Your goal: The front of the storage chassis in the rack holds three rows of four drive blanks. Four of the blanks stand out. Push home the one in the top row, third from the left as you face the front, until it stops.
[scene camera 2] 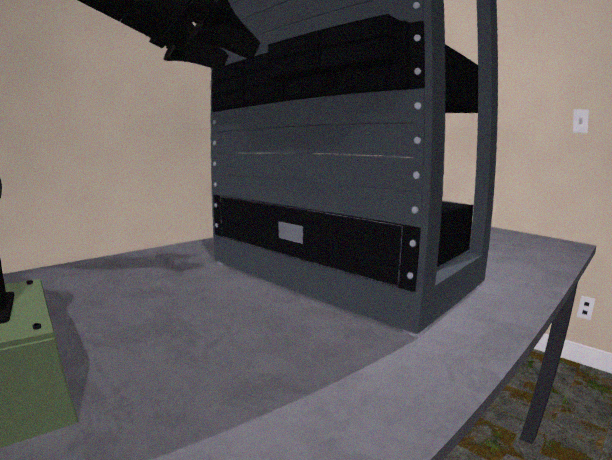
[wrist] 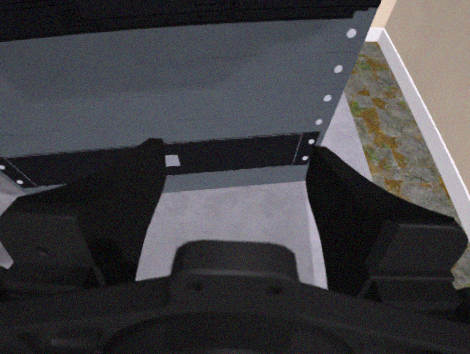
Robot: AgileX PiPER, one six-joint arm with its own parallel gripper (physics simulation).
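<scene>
The storage chassis (scene camera 2: 320,65) (wrist: 200,11) is a black band across the upper part of the grey rack (scene camera 2: 434,200). In the wrist view its lower part shows along the top edge. Its front is very dark, so single drive blanks, and which of them stand out, cannot be told clearly. The third blank of the top row cannot be made out. My gripper (scene camera 2: 241,55) (wrist: 237,160) is open, its two black fingers wide apart with nothing between them. In the scene view it overlaps the upper left part of the chassis; whether it touches cannot be told.
Below the chassis are grey panels (scene camera 2: 320,130) (wrist: 175,75) and a black unit (scene camera 2: 350,245) (wrist: 240,152) with a pale label. The rack stands on a grey table (scene camera 2: 225,350) (wrist: 230,210). A green block (scene camera 2: 30,390) stands at the left. A beige wall (scene camera 2: 110,150) is behind.
</scene>
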